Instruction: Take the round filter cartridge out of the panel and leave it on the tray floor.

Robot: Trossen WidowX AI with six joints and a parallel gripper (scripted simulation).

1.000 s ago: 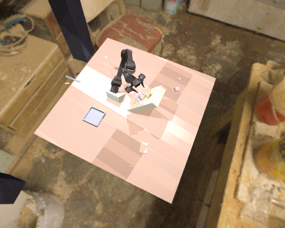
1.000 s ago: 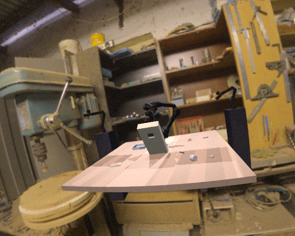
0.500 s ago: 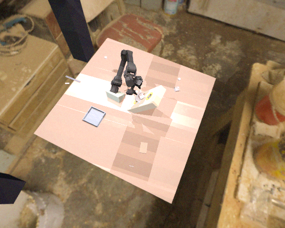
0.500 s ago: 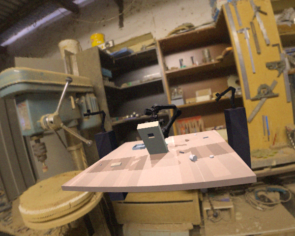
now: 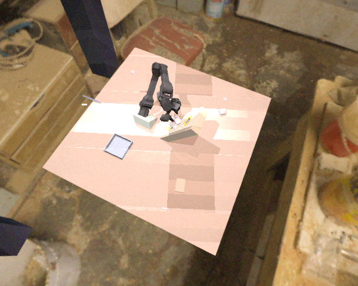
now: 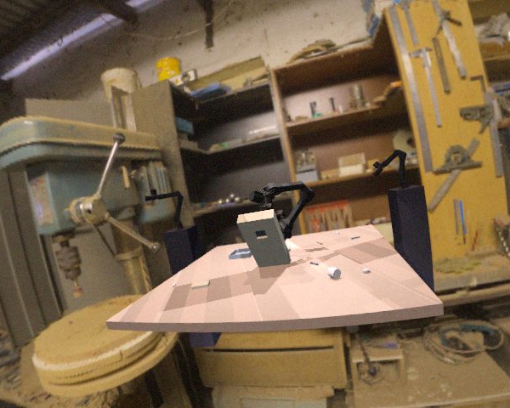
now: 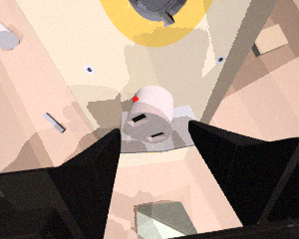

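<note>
Right now the round filter cartridge is 20 mm below my gripper tip and 10 mm ahead of it. Round my gripper tip: square grey-rimmed tray 340 mm behind, 260 mm to the right, 190 mm below; then cream service panel 60 mm ahead, 40 mm below, 10 mm to the right; then flat white block 380 mm to the right, 200 mm below, 170 mm ahead.
</note>
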